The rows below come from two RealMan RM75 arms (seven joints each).
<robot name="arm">
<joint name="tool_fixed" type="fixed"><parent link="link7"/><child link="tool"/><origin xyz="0 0 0"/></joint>
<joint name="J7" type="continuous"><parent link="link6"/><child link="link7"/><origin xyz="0 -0.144 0" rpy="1.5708 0 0"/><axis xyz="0 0 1"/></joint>
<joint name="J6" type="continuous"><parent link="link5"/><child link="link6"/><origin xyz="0 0 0" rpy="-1.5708 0 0"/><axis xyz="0 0 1"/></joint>
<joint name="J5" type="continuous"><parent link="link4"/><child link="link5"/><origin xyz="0 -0.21 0" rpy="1.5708 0 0"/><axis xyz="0 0 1"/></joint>
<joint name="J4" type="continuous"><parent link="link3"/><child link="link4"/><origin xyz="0 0 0" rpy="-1.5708 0 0"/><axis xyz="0 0 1"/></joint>
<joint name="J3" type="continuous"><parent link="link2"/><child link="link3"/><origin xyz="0 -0.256 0" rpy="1.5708 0 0"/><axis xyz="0 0 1"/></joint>
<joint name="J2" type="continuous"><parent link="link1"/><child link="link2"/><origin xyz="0 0 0" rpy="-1.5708 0 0"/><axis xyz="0 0 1"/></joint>
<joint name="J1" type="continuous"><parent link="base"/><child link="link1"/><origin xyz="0 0 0.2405"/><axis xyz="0 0 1"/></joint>
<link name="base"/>
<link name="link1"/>
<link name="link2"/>
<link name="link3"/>
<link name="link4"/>
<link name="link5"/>
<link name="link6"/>
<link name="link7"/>
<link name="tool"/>
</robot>
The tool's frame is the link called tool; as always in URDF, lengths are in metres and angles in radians. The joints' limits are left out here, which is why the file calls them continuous.
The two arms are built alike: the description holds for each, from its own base.
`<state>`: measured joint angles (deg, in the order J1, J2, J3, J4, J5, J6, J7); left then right.
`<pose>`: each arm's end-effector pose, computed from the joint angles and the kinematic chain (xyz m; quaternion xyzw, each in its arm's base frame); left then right.
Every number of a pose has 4 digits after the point. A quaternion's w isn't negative.
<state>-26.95 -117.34 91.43 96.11 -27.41 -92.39 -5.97 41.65 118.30 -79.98 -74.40 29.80 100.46 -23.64</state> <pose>-0.1594 0.3219 0.0110 -0.8074 -0.5064 0.1367 0.2701 0.1607 0.3492 0.0006 -0.8848 0.3783 -0.2399 0.1278</pose>
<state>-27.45 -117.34 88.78 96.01 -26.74 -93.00 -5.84 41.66 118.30 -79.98 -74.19 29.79 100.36 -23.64</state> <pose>-0.1616 0.3275 0.0206 -0.7982 -0.5167 0.1293 0.2815 0.1613 0.3493 0.0003 -0.8844 0.3792 -0.2402 0.1275</pose>
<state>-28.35 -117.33 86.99 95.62 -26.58 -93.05 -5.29 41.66 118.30 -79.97 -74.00 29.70 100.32 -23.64</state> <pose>-0.1602 0.3331 0.0262 -0.7966 -0.5177 0.1221 0.2872 0.1621 0.3493 0.0001 -0.8837 0.3803 -0.2412 0.1274</pose>
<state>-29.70 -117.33 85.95 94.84 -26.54 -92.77 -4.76 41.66 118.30 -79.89 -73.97 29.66 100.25 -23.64</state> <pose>-0.1561 0.3391 0.0284 -0.7992 -0.5133 0.1167 0.2901 0.1623 0.3496 0.0002 -0.8836 0.3807 -0.2407 0.1281</pose>
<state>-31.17 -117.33 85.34 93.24 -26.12 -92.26 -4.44 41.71 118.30 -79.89 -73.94 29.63 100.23 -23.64</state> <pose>-0.1541 0.3454 0.0282 -0.7997 -0.5108 0.1169 0.2930 0.1621 0.3498 0.0002 -0.8836 0.3805 -0.2408 0.1283</pose>
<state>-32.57 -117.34 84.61 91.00 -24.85 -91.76 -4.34 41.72 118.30 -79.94 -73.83 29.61 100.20 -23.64</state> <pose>-0.1565 0.3522 0.0284 -0.7944 -0.5135 0.1229 0.3003 0.1624 0.3497 -0.0001 -0.8834 0.3807 -0.2415 0.1280</pose>
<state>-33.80 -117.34 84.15 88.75 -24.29 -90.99 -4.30 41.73 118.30 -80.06 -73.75 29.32 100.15 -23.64</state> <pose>-0.1580 0.3580 0.0268 -0.7912 -0.5162 0.1261 0.3026 0.1631 0.3499 -0.0001 -0.8827 0.3802 -0.2439 0.1294</pose>
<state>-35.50 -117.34 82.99 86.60 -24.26 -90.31 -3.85 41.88 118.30 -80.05 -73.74 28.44 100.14 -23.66</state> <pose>-0.1560 0.3653 0.0267 -0.7912 -0.5169 0.1233 0.3026 0.1640 0.3510 0.0010 -0.8811 0.3789 -0.2488 0.1351</pose>
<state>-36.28 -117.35 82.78 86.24 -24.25 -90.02 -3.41 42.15 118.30 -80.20 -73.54 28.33 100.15 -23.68</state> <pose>-0.1523 0.3682 0.0267 -0.7953 -0.5107 0.1211 0.3034 0.1632 0.3515 0.0005 -0.8814 0.3769 -0.2509 0.1349</pose>
